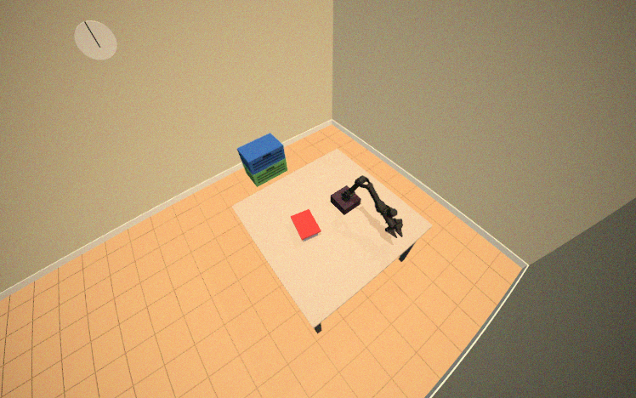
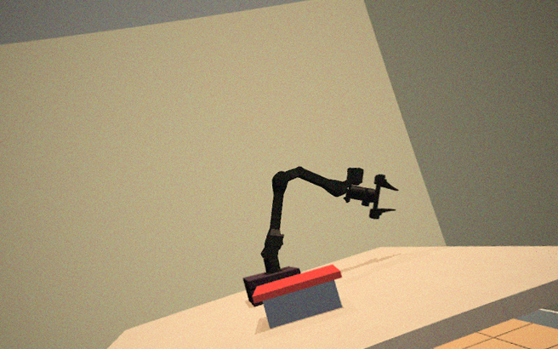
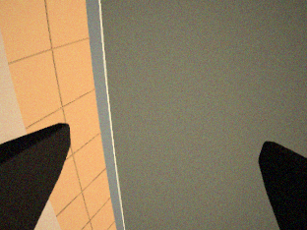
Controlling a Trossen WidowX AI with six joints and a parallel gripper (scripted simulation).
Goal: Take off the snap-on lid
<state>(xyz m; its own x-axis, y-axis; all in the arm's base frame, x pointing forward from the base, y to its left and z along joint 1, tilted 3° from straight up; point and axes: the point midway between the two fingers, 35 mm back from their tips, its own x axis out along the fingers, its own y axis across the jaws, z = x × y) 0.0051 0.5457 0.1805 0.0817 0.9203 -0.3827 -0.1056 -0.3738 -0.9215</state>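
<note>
Now: the red lid 60 cm to the right of my gripper tip, 43 cm ahead of it and 13 cm below it. The rest, counted from my gripper tip: grey-blue box 60 cm to the right, 43 cm ahead, 17 cm below.
</note>
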